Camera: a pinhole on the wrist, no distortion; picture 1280 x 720 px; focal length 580.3 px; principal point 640.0 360.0 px. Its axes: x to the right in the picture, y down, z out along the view. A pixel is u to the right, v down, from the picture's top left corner.
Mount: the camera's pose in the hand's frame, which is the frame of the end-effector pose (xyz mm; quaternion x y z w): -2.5 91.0 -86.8 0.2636 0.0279 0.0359 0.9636
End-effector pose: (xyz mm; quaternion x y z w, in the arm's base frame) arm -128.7 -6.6 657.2 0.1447 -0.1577 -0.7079 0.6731
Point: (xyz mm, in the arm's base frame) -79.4 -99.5 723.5
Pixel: 1060.4 579.9
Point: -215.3 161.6 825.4
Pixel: 276.0 483.2
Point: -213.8 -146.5 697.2
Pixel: 984.1 216.0
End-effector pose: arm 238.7 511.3 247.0 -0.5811 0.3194 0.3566 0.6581
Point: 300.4 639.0 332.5
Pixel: 545.9 280.3
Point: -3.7 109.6 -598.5
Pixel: behind the camera
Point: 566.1 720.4 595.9
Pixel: 486.2 62.9
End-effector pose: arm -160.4 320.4 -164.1 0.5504 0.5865 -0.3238 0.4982
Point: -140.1 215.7 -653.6
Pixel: 1218.4 356.3
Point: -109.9 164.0 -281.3
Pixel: 739.9 480.6
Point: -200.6 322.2 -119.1
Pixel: outside the picture
